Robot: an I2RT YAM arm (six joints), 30 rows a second.
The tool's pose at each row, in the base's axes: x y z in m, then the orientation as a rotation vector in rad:
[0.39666 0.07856 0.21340 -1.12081 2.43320 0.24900]
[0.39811 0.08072 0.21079 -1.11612 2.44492 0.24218]
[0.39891 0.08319 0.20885 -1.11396 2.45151 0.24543]
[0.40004 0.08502 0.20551 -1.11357 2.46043 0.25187]
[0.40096 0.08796 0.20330 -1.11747 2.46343 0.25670]
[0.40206 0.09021 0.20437 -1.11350 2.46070 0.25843]
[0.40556 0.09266 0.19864 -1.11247 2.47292 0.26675]
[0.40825 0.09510 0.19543 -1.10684 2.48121 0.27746]
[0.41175 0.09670 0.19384 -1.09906 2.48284 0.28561]
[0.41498 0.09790 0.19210 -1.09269 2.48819 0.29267]
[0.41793 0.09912 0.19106 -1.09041 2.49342 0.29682]
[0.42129 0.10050 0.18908 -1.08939 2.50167 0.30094]
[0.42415 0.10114 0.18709 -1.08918 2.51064 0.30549]
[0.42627 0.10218 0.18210 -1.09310 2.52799 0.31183]
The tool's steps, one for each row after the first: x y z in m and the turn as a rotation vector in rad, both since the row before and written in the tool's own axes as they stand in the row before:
[-0.00107 0.00038 0.00351 0.00306 0.00969 0.00595]
[-0.00124 0.00107 0.00280 -0.00319 0.00406 0.00422]
[-0.00037 0.00042 0.00393 -0.00644 0.00602 0.00449]
[-0.00152 0.00128 0.00323 -0.00514 0.00299 -0.00051]
[-0.00264 0.00065 0.00012 0.00069 -0.00421 0.00169]
[-0.00112 -0.00098 0.00699 -0.00831 0.00821 0.00637]
[-0.00181 -0.00041 0.00448 -0.00761 0.00265 0.00807]
[-0.00247 -0.00157 0.00296 -0.00366 -0.00327 0.00655]
[-0.00198 -0.00164 0.00288 -0.00423 0.00070 0.00688]
[-0.00214 -0.00139 0.00218 -0.00339 0.00277 0.00392]
[-0.00210 -0.00162 0.00318 -0.00443 0.00586 0.00424]
[-0.00132 -0.00176 0.00278 -0.00511 0.00671 0.00407]
[0.00014 -0.00108 0.00541 -0.00939 0.01516 0.00489]

